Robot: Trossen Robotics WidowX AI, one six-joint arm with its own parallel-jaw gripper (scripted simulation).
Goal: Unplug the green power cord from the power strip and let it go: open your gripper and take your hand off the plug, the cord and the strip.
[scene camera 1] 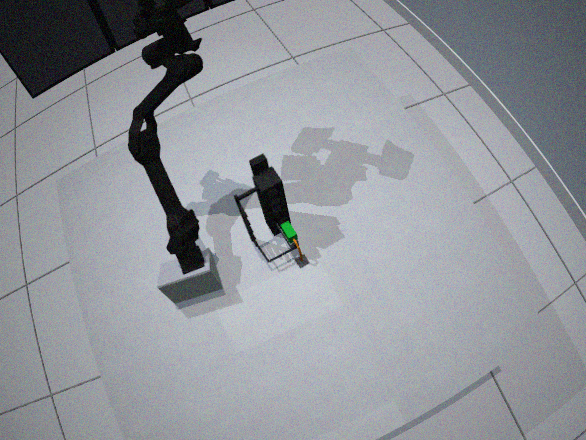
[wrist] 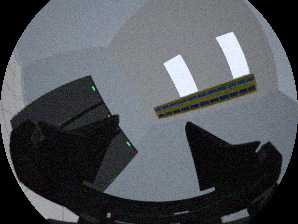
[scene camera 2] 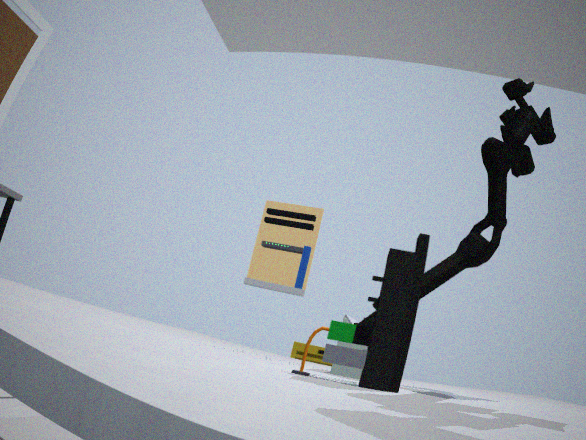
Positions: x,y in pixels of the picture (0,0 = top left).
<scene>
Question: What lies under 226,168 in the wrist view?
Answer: My gripper.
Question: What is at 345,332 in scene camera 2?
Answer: A green plug.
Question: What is my gripper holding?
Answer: Nothing.
</scene>
